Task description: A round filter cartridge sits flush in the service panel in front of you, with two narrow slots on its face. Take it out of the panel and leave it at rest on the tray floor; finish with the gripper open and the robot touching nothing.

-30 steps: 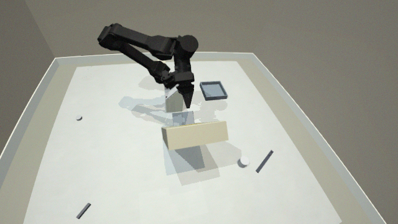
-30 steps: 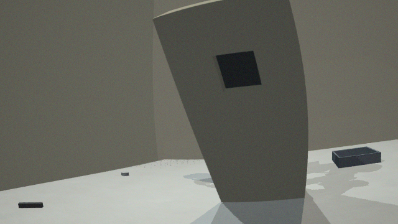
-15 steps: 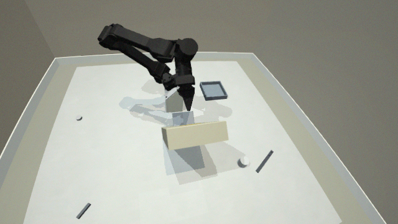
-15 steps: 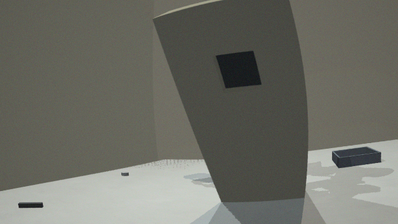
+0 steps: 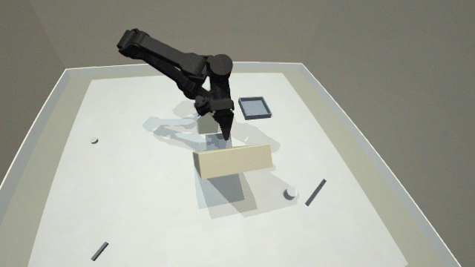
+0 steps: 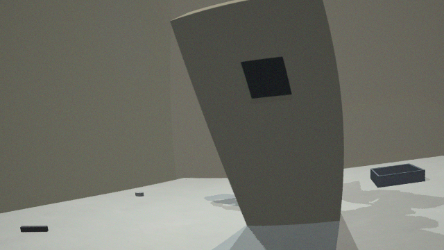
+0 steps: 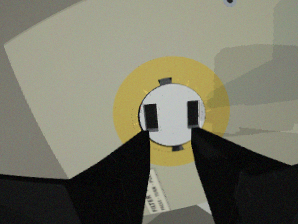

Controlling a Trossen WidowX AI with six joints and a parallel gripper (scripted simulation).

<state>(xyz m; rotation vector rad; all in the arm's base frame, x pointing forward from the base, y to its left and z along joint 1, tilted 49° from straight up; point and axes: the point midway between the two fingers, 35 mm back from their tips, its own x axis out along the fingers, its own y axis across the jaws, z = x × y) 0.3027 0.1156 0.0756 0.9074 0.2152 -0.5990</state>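
Now: gripper tip 30 mm short of the round filter cartridge and 30 mm above it. From my gripper tip the other things lie so: tray 420 mm behind, 270 mm below, 260 mm to the left; service panel 100 mm below, 10 mm behind.
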